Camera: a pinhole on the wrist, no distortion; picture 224 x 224 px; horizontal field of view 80.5 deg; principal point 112.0 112.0 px. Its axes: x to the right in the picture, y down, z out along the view. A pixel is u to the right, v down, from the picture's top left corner.
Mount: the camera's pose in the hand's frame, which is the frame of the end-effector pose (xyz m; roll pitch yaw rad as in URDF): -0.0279 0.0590 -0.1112 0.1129 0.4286 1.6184
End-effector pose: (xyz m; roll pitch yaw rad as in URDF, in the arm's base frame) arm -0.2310 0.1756 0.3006 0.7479 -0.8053 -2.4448
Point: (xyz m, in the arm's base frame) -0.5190 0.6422 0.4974
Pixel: outside the picture
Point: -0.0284 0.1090 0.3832
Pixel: 212 112
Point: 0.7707 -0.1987 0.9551
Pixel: outside the picture
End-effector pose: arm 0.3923 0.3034 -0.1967 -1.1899 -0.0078 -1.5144
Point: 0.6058 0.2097 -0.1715
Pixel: 49 67
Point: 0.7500 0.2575 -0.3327
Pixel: 117 96
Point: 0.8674 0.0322 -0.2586
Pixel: 95 49
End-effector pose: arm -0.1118 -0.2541 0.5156 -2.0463 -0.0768 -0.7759
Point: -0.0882 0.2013 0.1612
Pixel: 73 203
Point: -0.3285 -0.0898 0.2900
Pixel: outside the picture
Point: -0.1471 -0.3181 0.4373
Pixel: 116 69
